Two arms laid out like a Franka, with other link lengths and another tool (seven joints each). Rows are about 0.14 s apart.
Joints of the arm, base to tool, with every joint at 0 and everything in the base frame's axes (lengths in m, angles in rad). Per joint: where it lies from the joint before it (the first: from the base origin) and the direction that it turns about. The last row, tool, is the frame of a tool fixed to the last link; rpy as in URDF.
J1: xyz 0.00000 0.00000 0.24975 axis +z
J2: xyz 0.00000 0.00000 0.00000 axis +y
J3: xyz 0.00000 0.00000 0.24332 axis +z
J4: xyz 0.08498 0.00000 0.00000 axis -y
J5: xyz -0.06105 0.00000 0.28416 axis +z
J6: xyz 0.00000 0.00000 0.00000 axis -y
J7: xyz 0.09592 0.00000 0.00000 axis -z
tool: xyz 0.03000 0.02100 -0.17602 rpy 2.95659 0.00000 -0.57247
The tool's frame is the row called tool.
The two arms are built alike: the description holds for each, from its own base.
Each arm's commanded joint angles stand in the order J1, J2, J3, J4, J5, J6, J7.
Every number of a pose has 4 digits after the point.
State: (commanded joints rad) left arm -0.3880 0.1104 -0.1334 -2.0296 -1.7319 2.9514 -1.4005; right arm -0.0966 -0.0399 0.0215 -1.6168 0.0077 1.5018 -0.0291
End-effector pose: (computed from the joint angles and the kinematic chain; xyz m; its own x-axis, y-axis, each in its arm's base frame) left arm 0.4711 -0.2245 0.2454 -0.0340 0.6259 -0.7792 0.6411 0.6118 0.4634; right arm 0.4719 -0.0121 0.3708 0.8124 -0.5792 -0.0678 -0.5549 -0.8035 0.2158
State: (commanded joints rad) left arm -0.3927 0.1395 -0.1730 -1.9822 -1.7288 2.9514 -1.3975; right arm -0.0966 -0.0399 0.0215 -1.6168 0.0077 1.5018 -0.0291
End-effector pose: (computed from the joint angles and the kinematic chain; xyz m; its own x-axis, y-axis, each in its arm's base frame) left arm 0.4704 -0.2504 0.2498 0.0064 0.6156 -0.7880 0.6618 0.5881 0.4649; right arm 0.4719 -0.0121 0.3708 0.8124 -0.5792 -0.0678 -0.5549 -0.8035 0.2158
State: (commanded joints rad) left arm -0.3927 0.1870 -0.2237 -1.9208 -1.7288 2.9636 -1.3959; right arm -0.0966 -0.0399 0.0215 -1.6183 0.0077 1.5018 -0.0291
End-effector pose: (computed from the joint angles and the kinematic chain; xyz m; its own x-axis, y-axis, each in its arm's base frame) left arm 0.4698 -0.2786 0.2503 0.0351 0.6021 -0.7977 0.6811 0.5697 0.4600; right arm 0.4717 -0.0120 0.3702 0.8123 -0.5792 -0.0690 -0.5545 -0.8035 0.2165
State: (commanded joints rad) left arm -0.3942 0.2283 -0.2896 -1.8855 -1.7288 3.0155 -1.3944; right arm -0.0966 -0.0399 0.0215 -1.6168 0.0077 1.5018 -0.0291
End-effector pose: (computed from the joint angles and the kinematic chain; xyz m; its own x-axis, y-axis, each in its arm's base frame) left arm 0.4605 -0.3038 0.2434 0.0425 0.6093 -0.7918 0.6961 0.5504 0.4609; right arm 0.4719 -0.0121 0.3708 0.8124 -0.5792 -0.0678 -0.5549 -0.8035 0.2158
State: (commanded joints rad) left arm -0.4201 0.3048 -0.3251 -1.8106 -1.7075 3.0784 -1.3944; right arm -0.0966 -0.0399 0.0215 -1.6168 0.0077 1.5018 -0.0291
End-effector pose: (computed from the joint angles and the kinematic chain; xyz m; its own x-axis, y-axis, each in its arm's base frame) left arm 0.4600 -0.3283 0.2339 0.0544 0.6241 -0.7795 0.7001 0.5327 0.4754; right arm 0.4719 -0.0121 0.3708 0.8124 -0.5792 -0.0678 -0.5549 -0.8035 0.2158
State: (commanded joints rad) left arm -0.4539 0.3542 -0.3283 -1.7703 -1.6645 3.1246 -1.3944; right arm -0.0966 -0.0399 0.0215 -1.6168 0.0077 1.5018 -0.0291
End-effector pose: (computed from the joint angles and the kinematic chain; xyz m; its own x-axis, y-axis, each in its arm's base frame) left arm 0.4600 -0.3407 0.2252 0.0797 0.6550 -0.7514 0.6983 0.5012 0.5110; right arm 0.4719 -0.0121 0.3708 0.8124 -0.5792 -0.0678 -0.5549 -0.8035 0.2158
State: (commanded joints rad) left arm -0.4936 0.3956 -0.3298 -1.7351 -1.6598 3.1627 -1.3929; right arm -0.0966 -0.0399 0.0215 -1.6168 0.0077 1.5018 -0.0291
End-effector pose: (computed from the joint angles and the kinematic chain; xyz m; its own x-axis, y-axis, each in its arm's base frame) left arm 0.4542 -0.3562 0.2165 0.0853 0.6665 -0.7406 0.7022 0.4871 0.5192; right arm 0.4719 -0.0121 0.3708 0.8124 -0.5792 -0.0678 -0.5549 -0.8035 0.2158
